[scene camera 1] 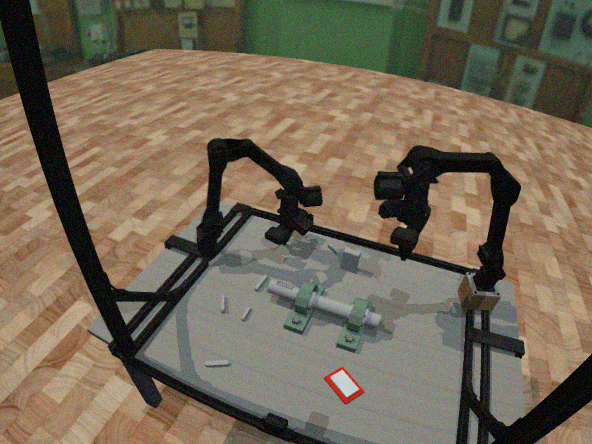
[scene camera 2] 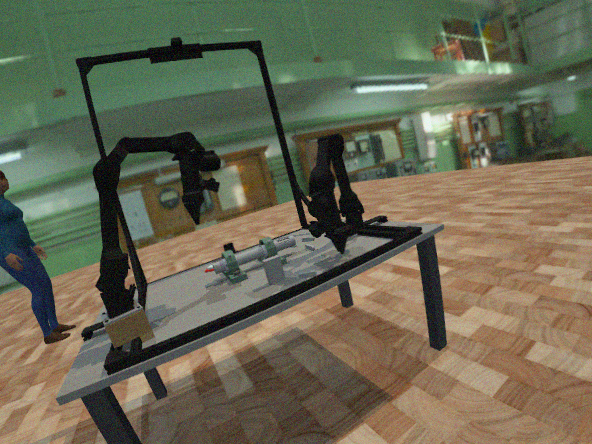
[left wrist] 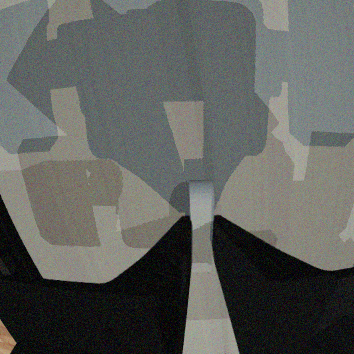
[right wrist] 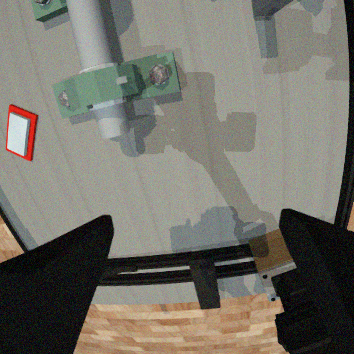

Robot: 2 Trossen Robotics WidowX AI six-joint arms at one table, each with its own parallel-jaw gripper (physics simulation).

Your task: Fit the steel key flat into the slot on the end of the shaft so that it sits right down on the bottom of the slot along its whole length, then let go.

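Frame: origin at the left arm's base, x back, y left, z down, level; metres.
Seen in the pictures: left gripper, between the fingertips: (scene camera 1: 285,243) (scene camera 2: 341,253) (left wrist: 199,224); right gripper, between the fingertips: (scene camera 1: 407,251) (scene camera 2: 198,222) (right wrist: 196,221); left arm's base, origin of its link: (scene camera 1: 208,252) (scene camera 2: 356,228); right arm's base, origin of its link: (scene camera 1: 483,284) (scene camera 2: 120,310) (right wrist: 290,280).
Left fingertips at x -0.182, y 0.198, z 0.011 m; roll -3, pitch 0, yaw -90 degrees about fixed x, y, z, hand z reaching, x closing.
Pixels of each thing's top centre, then the offset from my left fingertips to it.
- small steel key, centre of its top: (left wrist: 201,239) dz -0.008, dx +0.003, dy +0.000 m
- grey shaft, centre of its top: (scene camera 1: 324,298) (scene camera 2: 253,248) dz -0.065, dx -0.250, dy -0.210 m
- grey block, centre of its top: (scene camera 2: 270,258) (scene camera 1: 352,251) dz -0.068, dx -0.239, dy +0.012 m
- thin piece, centre of its top: (scene camera 2: 306,272) (scene camera 1: 333,247) dz -0.006, dx -0.155, dy +0.066 m
- red-edged white card, centre of its top: (right wrist: 16,134) (scene camera 1: 344,383) dz -0.006, dx -0.406, dy -0.392 m
My left gripper (scene camera 1: 289,235) (scene camera 2: 342,249) (left wrist: 199,224) is low over the back left of the table, shut on a small steel key (left wrist: 201,200), whose rounded end shows beyond the fingertips. Whether the key touches the table is unclear. The grey shaft (scene camera 1: 332,305) (scene camera 2: 250,256) (right wrist: 90,35) lies horizontally through two green brackets (scene camera 1: 303,300) (right wrist: 95,90). Its slot (scene camera 1: 285,286) faces up near the left end in scene camera 1, apart from the left gripper. My right gripper (scene camera 1: 400,230) (right wrist: 196,221) is open and empty, high above the table.
Several loose key-like bars (scene camera 1: 223,304) (scene camera 1: 246,314) (scene camera 1: 217,363) lie left of the shaft, one (scene camera 1: 261,283) close to its slotted end. A grey block (scene camera 1: 351,260) (scene camera 2: 274,270) stands behind the shaft, with another thin piece (scene camera 1: 333,248) beside it. A red-edged white card (scene camera 1: 344,384) (right wrist: 19,132) lies in front.
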